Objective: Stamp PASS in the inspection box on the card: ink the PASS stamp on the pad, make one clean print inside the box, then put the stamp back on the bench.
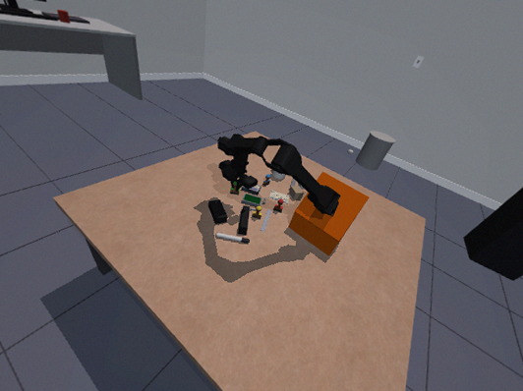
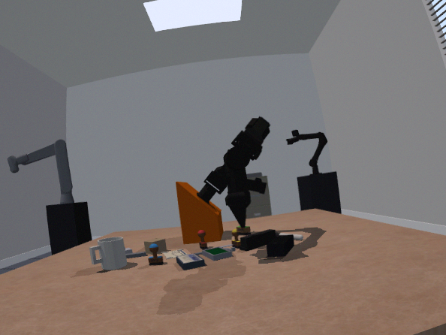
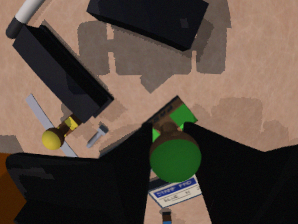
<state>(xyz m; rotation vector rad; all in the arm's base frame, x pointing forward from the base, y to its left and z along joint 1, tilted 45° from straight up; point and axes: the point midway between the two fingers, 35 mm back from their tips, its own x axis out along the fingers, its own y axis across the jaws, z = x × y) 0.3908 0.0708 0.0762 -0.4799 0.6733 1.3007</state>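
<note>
The green ink pad is 60 mm behind my gripper tip, 80 mm to the right of it and 80 mm below it. From my gripper tip the other things lie so: ruler: 180 mm behind, 20 mm to the right, 90 mm below; yellow-knobbed stamp: 130 mm behind, 10 mm to the right, 70 mm below; green-knobbed stamp: right at my gripper tip.
</note>
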